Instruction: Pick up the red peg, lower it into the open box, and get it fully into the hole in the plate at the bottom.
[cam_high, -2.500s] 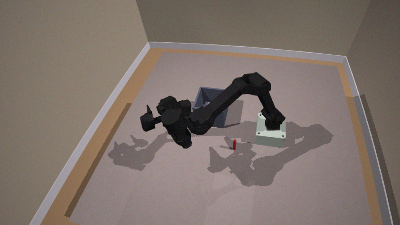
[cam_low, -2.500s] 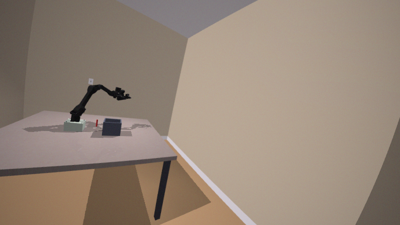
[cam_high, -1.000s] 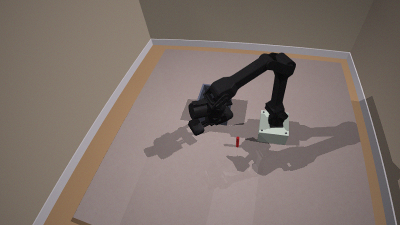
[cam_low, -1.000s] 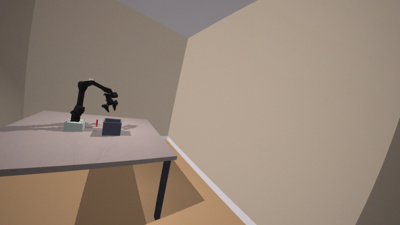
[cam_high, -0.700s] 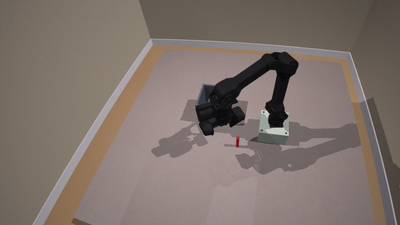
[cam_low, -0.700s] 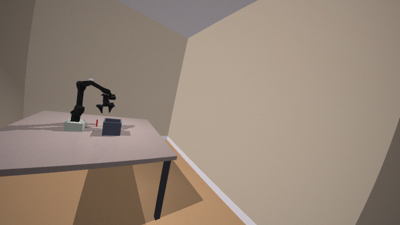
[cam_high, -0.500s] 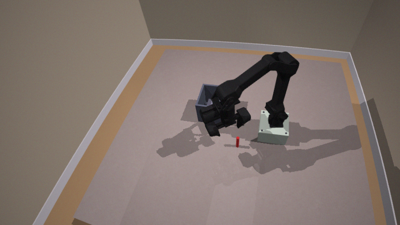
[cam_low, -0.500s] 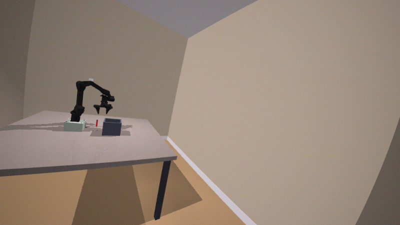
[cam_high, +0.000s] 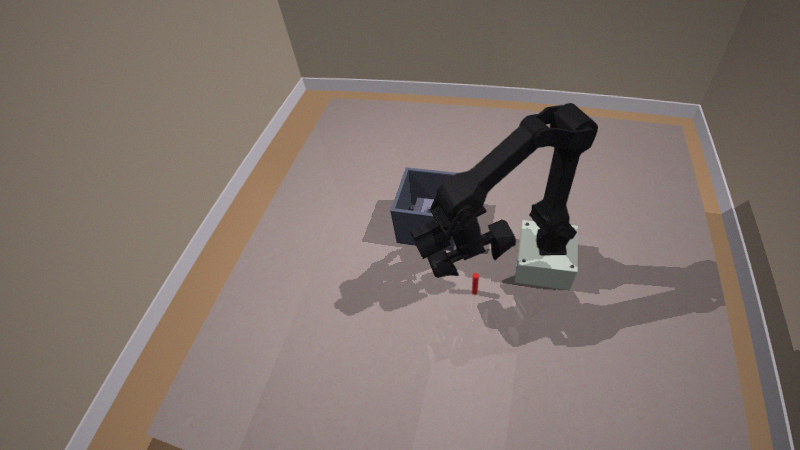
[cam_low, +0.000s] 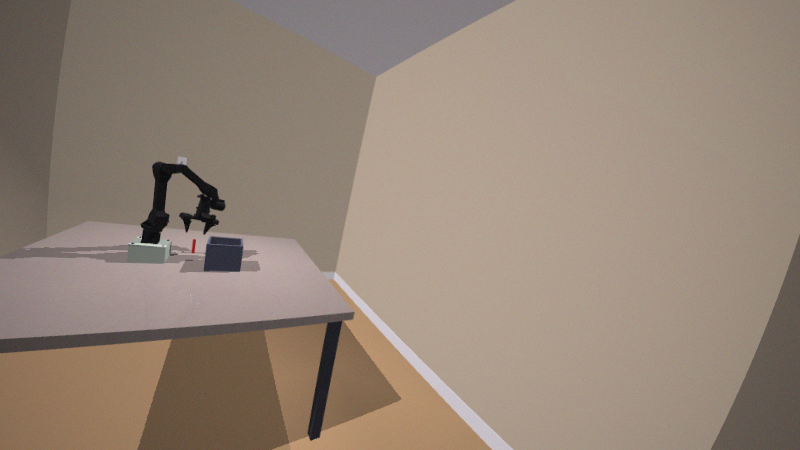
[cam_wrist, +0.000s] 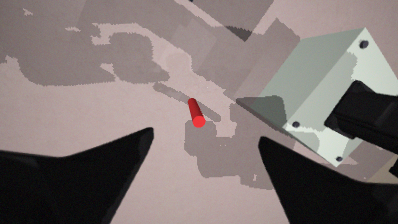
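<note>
The red peg is 80 mm below my gripper tip. Round my gripper tip: pale plate: 220 mm to the right, 120 mm ahead, 70 mm below.
</note>
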